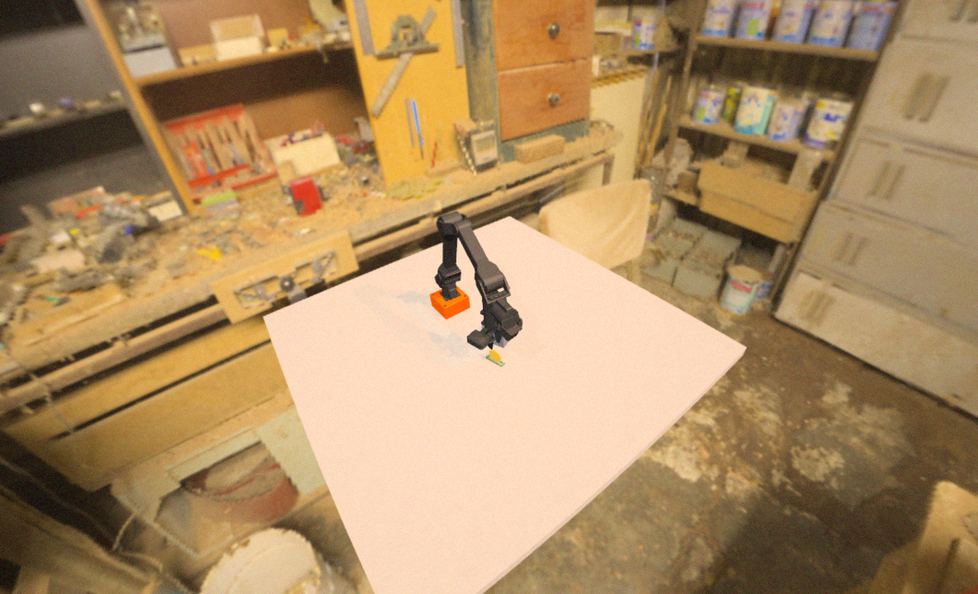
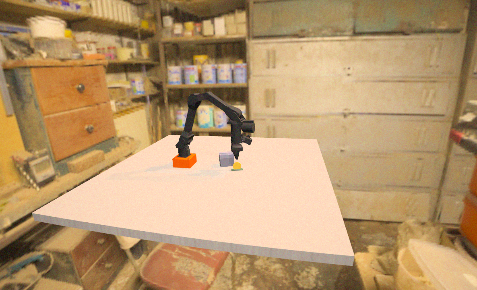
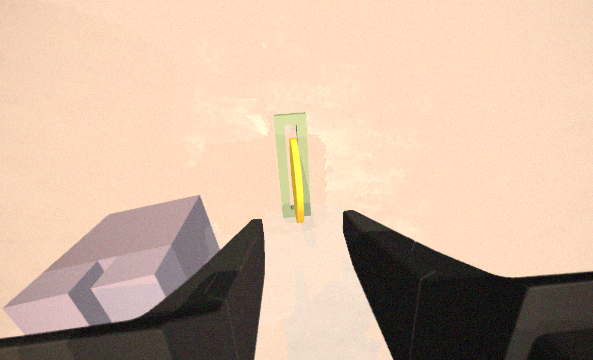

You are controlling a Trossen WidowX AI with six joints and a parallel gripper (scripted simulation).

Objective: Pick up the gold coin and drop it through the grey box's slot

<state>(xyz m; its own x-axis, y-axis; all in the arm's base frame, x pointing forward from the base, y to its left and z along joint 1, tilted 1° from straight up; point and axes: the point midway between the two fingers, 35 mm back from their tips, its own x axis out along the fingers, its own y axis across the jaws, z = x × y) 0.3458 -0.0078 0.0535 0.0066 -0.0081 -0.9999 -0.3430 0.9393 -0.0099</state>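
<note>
Now: the gold coin 50 mm below my gripper tip.
</note>
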